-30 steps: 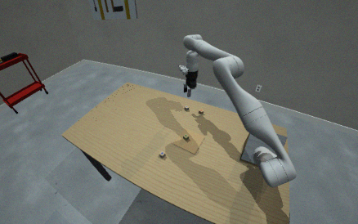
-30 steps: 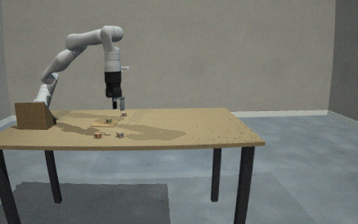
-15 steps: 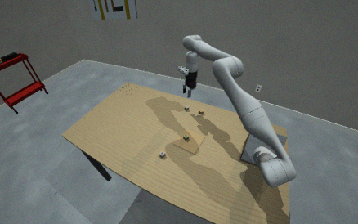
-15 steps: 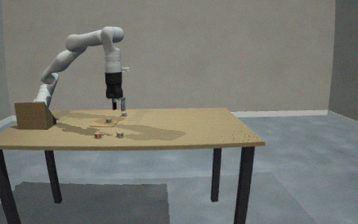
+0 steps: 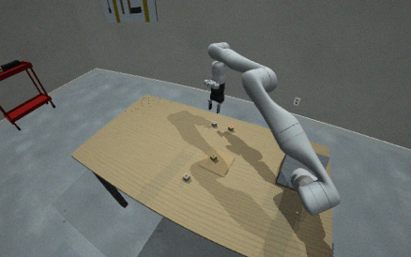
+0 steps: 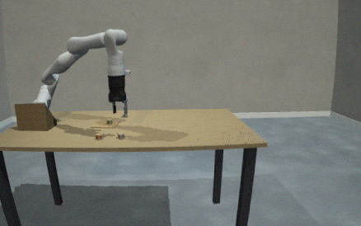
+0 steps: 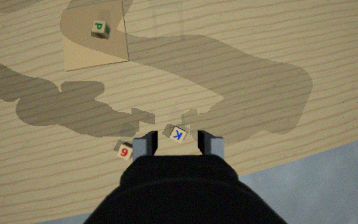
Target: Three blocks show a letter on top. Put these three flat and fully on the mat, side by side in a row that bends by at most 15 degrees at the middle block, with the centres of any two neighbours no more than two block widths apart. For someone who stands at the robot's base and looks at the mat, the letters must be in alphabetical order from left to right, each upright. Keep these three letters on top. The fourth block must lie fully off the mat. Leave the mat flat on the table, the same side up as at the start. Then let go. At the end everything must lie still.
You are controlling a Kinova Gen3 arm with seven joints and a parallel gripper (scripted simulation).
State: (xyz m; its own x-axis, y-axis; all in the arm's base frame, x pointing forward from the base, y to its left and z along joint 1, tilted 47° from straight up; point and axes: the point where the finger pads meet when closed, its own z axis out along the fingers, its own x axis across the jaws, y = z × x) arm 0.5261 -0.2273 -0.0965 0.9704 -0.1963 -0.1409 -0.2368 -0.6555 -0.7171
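Right now my hand is 1 cm to the left of the blue K block and 13 cm above it. Round my hand: reddish block (11 cm behind, 2 cm to the right, 13 cm below); tan mat (13 cm behind, 24 cm to the left, 14 cm below); green P block (10 cm behind, 24 cm to the left, 12 cm below).
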